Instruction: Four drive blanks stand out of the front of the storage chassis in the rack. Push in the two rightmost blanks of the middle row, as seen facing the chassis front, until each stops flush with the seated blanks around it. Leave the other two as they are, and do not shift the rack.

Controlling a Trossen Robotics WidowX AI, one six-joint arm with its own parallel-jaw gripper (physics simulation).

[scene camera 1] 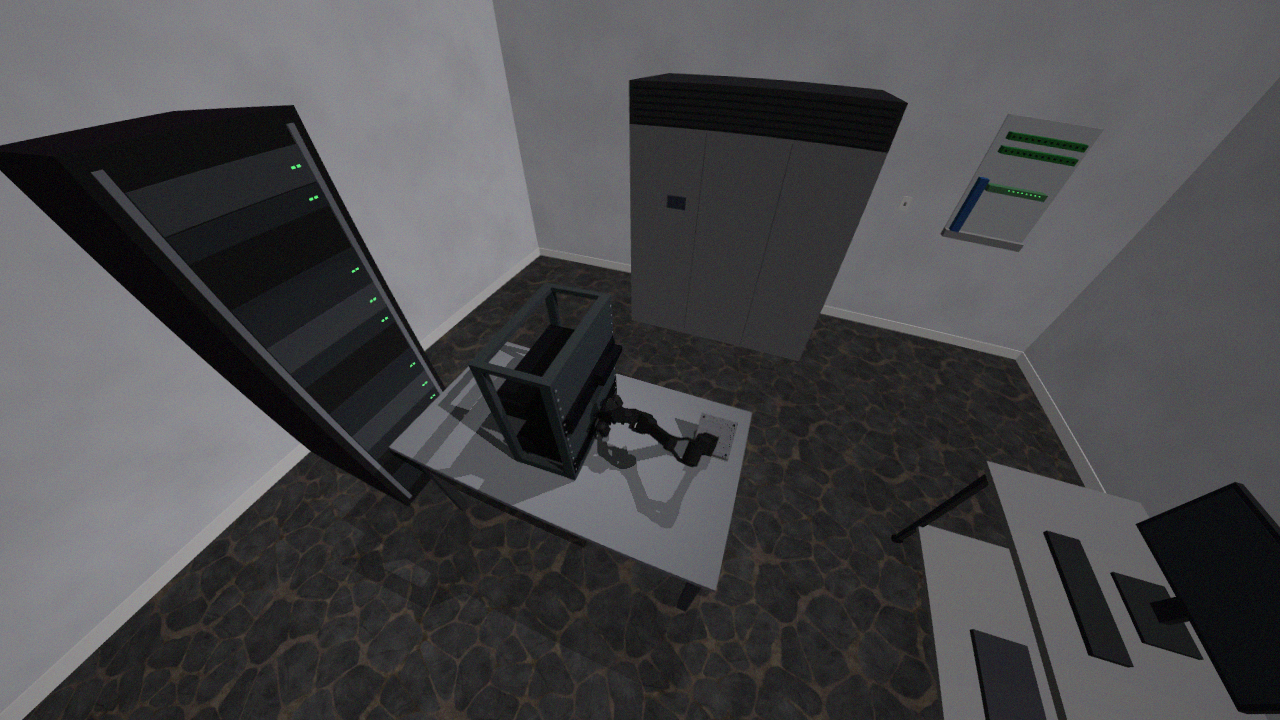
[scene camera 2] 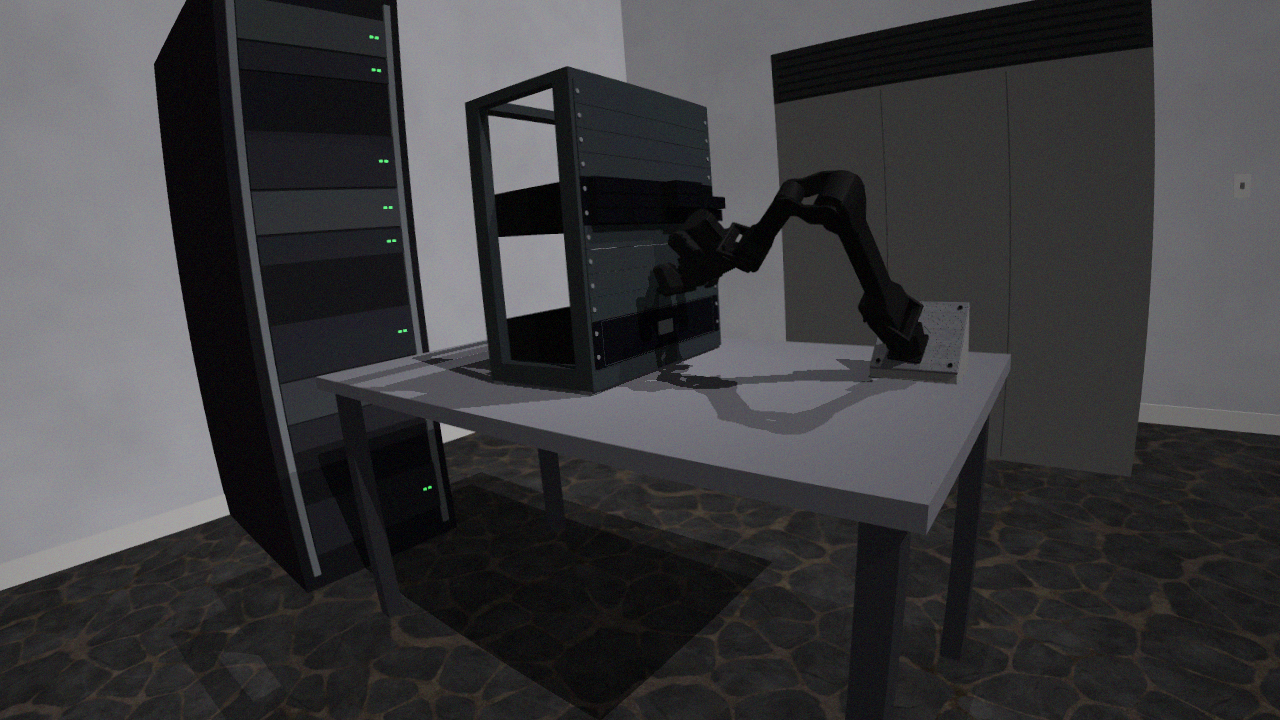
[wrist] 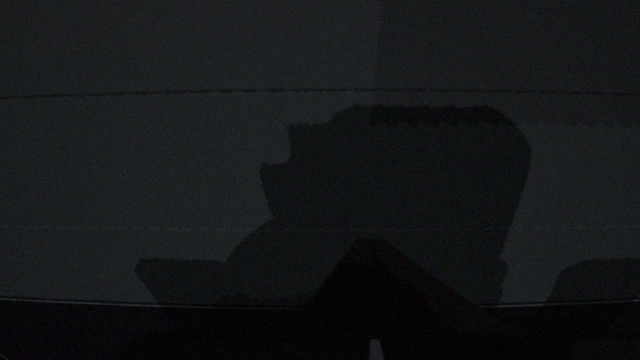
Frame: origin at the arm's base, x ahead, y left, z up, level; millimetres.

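Where they show: gripper, fingertip midpoint: point(scene camera 1: 593, 414) point(scene camera 2: 657, 291) point(wrist: 369, 252); arm's base, link origin: point(scene camera 1: 709, 441) point(scene camera 2: 908, 347).
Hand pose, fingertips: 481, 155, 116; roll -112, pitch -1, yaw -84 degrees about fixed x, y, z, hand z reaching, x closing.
Each offset is from my fingertips to the top centre of the thing, as dx, dy, dz. "pt": to the spot under its first point. Level surfaces: height alone.
The rack {pt -19, +229, +212} point(scene camera 1: 559, 428) point(scene camera 2: 575, 223) stands upright on the table. The dark storage chassis {pt -31, +133, +184} point(scene camera 2: 617, 202) crosses its front above mid-height in the scene camera 2 view. A dark blank {+35, -184, +202} point(scene camera 2: 716, 203) stands out near its far right end; the separate blanks and their rows are too dark to tell apart. My gripper point(scene camera 1: 602, 431) point(scene camera 2: 663, 279) point(wrist: 369, 252) is shut and empty, in front of the grey panels {pt -15, +130, +67} point(scene camera 2: 617, 264) point(wrist: 125, 165) below that chassis. Whether the tips touch a panel cannot be told. The storage chassis does not show clearly in the wrist view.
A lower dark unit {pt -16, +133, -82} point(scene camera 2: 622, 340) point(wrist: 75, 322) lies below the grey panels. The arm's base plate point(scene camera 1: 729, 429) point(scene camera 2: 944, 340) is on the table {dz -171} point(scene camera 1: 662, 546) point(scene camera 2: 805, 456). A tall server cabinet point(scene camera 1: 210, 295) point(scene camera 2: 308, 161) stands behind the table's left side.
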